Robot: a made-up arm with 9 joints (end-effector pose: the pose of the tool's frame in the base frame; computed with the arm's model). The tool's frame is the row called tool.
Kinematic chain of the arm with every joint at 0, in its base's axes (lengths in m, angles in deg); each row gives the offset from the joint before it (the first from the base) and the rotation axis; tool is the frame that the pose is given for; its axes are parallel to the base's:
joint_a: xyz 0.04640 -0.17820 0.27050 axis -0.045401 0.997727 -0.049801
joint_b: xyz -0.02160 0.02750 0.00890 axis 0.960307 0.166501 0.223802
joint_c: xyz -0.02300 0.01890 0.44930 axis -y
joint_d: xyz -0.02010 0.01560 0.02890 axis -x
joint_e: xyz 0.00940 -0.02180 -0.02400 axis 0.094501 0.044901 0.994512
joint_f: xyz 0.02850 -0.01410 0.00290 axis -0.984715 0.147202 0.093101
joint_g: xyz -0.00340 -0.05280 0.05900 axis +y
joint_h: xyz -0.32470 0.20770 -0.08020 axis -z
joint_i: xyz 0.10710 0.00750 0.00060 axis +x
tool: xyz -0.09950 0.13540 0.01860
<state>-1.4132 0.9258 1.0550 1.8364 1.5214 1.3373 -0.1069 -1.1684 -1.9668</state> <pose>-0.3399 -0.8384 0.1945 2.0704 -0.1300 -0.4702</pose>
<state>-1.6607 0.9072 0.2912 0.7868 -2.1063 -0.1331 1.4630 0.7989 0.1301</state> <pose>-0.5555 -0.6136 0.4400 2.1723 0.6039 -0.4165</pose>
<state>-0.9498 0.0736 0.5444 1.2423 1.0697 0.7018 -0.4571 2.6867 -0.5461</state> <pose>-0.5030 -0.4302 0.5009 0.2542 -1.9552 -1.7785</pose>
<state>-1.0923 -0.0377 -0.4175 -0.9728 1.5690 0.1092 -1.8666 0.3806 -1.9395</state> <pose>-0.6057 0.1987 0.4924 1.1654 -1.3625 -0.5882</pose>
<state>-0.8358 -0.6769 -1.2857 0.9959 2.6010 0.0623 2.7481 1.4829 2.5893</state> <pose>-0.3788 0.6065 0.5867 -0.7846 1.1593 0.4143</pose>
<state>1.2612 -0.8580 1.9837 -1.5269 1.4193 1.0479 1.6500 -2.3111 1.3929</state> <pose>0.0776 -0.1518 0.3550 -1.4257 2.2466 1.6474</pose>
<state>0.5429 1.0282 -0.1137 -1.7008 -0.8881 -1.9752 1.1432 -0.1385 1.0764</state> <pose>-0.1502 -0.5746 0.6910 -0.8541 0.9562 0.6435</pose>
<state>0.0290 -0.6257 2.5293 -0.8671 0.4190 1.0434 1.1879 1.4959 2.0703</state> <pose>0.0241 -0.0161 0.1897 1.4293 -2.1829 1.5184</pose>
